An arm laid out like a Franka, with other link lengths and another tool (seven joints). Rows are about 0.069 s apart.
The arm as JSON. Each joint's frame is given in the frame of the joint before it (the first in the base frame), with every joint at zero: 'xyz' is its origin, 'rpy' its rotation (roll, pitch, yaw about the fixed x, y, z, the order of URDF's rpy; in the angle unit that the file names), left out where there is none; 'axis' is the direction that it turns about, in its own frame. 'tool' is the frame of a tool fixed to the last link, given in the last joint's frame.
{
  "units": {
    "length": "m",
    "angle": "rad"
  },
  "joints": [
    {
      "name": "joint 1",
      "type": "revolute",
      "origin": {
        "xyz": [
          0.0,
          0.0,
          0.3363
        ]
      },
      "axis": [
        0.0,
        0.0,
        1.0
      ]
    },
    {
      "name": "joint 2",
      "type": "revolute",
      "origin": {
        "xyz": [
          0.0,
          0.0,
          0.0
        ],
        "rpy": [
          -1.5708,
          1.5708,
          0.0
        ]
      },
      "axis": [
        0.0,
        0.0,
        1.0
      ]
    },
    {
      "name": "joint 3",
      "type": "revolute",
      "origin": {
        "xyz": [
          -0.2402,
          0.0,
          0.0
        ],
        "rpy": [
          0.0,
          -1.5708,
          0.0
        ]
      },
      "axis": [
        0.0,
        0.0,
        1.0
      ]
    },
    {
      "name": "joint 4",
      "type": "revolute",
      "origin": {
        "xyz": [
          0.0,
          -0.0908,
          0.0
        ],
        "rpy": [
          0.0,
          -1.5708,
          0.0
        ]
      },
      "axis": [
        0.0,
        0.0,
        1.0
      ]
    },
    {
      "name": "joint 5",
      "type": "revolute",
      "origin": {
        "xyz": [
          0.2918,
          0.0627,
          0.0
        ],
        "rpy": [
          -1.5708,
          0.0,
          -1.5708
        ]
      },
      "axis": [
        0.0,
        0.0,
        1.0
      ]
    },
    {
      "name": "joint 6",
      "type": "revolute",
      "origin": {
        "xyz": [
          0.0,
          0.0,
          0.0
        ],
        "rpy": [
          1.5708,
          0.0,
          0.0
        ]
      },
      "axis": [
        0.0,
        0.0,
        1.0
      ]
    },
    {
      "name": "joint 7",
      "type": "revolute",
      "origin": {
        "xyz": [
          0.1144,
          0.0,
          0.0
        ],
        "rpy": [
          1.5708,
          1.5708,
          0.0
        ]
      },
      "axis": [
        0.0,
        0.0,
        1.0
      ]
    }
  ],
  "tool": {
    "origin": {
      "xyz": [
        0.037,
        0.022,
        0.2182
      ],
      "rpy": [
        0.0,
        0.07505,
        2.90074
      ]
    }
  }
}
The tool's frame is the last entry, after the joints.
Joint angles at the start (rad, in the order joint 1, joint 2, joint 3, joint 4, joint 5, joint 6, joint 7):
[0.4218 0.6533 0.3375 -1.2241 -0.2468 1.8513 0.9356]
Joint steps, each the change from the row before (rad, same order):
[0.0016 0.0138 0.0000 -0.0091 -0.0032 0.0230 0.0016]
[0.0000 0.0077 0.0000 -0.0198 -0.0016 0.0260 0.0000]
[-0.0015 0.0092 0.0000 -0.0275 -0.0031 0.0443 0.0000]
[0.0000 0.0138 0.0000 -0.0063 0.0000 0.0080 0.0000]
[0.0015 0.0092 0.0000 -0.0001 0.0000 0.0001 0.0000]
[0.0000 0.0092 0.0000 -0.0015 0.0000 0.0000 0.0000]
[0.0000 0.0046 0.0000 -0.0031 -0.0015 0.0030 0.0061]
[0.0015 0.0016 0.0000 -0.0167 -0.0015 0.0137 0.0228]
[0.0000 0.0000 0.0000 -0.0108 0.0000 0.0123 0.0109]
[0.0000 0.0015 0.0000 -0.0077 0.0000 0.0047 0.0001]
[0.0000 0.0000 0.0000 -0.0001 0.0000 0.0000 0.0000]
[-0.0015 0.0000 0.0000 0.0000 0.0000 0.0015 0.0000]
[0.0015 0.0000 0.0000 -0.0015 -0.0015 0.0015 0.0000]
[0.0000 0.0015 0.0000 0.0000 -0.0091 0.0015 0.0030]
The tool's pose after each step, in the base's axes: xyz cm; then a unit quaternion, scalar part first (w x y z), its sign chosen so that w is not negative. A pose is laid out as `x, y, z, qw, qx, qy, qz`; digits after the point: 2 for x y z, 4 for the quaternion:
52.65, 41.83, 22.89, 0.0223, 0.7301, -0.6816, 0.0440
52.49, 42.01, 21.92, 0.0224, 0.7320, -0.6796, 0.0428
52.45, 42.29, 20.80, 0.0178, 0.7342, -0.6774, 0.0418
52.23, 42.28, 19.75, 0.0231, 0.7349, -0.6767, 0.0388
52.05, 42.31, 19.15, 0.0273, 0.7355, -0.6759, 0.0370
51.89, 42.24, 18.49, 0.0323, 0.7357, -0.6756, 0.0351
51.82, 42.19, 18.11, 0.0345, 0.7341, -0.6772, 0.0347
51.57, 42.23, 17.49, 0.0366, 0.7284, -0.6833, 0.0341
51.48, 42.28, 17.21, 0.0357, 0.7256, -0.6864, 0.0336
51.31, 42.26, 16.86, 0.0378, 0.7262, -0.6857, 0.0329
51.31, 42.26, 16.85, 0.0378, 0.7262, -0.6857, 0.0329
51.40, 42.21, 16.87, 0.0371, 0.7257, -0.6863, 0.0329
51.33, 42.28, 16.83, 0.0370, 0.7265, -0.6854, 0.0335
51.43, 42.19, 16.76, 0.0370, 0.7266, -0.6850, 0.0374

